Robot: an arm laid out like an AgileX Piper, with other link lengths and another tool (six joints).
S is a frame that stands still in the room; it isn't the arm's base.
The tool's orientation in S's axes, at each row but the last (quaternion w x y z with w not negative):
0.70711, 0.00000, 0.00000, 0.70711
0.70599, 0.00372, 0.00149, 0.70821
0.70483, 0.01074, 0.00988, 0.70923
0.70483, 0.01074, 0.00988, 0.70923
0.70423, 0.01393, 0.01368, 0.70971
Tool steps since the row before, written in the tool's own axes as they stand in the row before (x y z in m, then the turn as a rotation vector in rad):
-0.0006, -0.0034, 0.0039, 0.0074, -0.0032, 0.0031
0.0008, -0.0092, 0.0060, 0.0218, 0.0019, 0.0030
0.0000, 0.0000, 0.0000, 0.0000, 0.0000, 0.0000
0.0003, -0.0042, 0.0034, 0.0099, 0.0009, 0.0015
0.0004, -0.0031, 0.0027, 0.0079, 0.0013, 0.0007
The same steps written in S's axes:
0.0034, -0.0006, 0.0039, 0.0032, 0.0074, 0.0031
0.0092, 0.0008, 0.0059, -0.0019, 0.0218, 0.0031
0.0000, 0.0000, 0.0000, 0.0000, 0.0000, 0.0000
0.0043, 0.0003, 0.0033, -0.0009, 0.0099, 0.0015
0.0032, 0.0004, 0.0026, -0.0013, 0.0079, 0.0008

